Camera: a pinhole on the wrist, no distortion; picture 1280 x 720 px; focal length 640.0 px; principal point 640.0 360.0 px. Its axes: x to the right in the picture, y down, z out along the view. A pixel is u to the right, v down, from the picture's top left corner.
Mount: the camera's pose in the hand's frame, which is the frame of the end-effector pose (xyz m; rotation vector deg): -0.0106 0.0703 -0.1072 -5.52 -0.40 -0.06
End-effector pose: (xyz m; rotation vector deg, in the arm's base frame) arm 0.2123 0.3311 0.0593 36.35 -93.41 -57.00
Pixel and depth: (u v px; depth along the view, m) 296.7 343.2 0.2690
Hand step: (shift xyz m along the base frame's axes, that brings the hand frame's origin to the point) -0.1008 0.2186 -0.0161
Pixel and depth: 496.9 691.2 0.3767
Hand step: -0.1847 0.3032 0.1885
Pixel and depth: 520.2 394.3 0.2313
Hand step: -0.0915 0.1333 0.0520
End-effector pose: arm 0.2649 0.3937 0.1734 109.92 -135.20 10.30
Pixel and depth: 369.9 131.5 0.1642
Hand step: -0.0106 0.0748 -0.0735
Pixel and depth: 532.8 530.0 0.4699
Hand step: -0.2157 0.0852 -0.3651
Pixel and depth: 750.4 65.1 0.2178
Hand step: 0.0034 -0.0443 -0.1141
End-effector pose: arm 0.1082 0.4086 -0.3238 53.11 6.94 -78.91
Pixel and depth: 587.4 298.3 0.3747
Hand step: -0.0658 -0.1387 0.2360
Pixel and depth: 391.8 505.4 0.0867
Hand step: 0.0842 0.0406 0.0587
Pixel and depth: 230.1 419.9 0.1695
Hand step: 0.0339 0.0480 0.1582
